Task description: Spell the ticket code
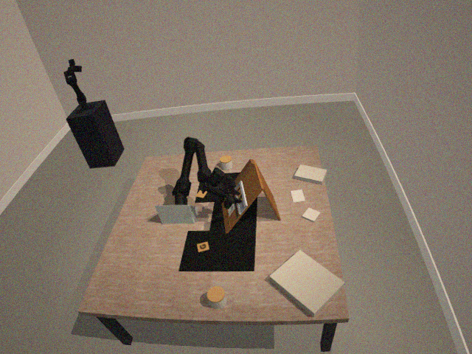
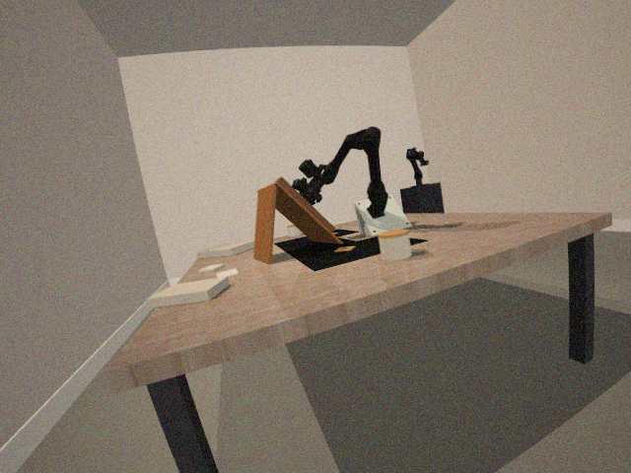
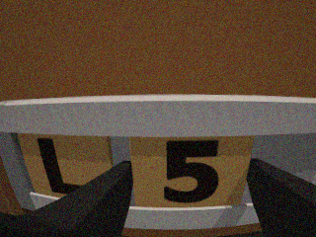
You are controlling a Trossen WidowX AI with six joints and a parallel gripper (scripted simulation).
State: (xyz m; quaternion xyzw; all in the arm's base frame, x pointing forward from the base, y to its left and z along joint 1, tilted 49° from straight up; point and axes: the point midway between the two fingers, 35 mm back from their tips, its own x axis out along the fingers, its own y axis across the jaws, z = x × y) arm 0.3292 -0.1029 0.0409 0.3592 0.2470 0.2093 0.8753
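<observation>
My gripper tip is now right at the orange tile. From my gripper tip the other things lie so: white ticket: 6 cm behind, 2 cm to the left, 8 cm below; black mat: 16 cm behind, 3 cm to the left, 16 cm below.
</observation>
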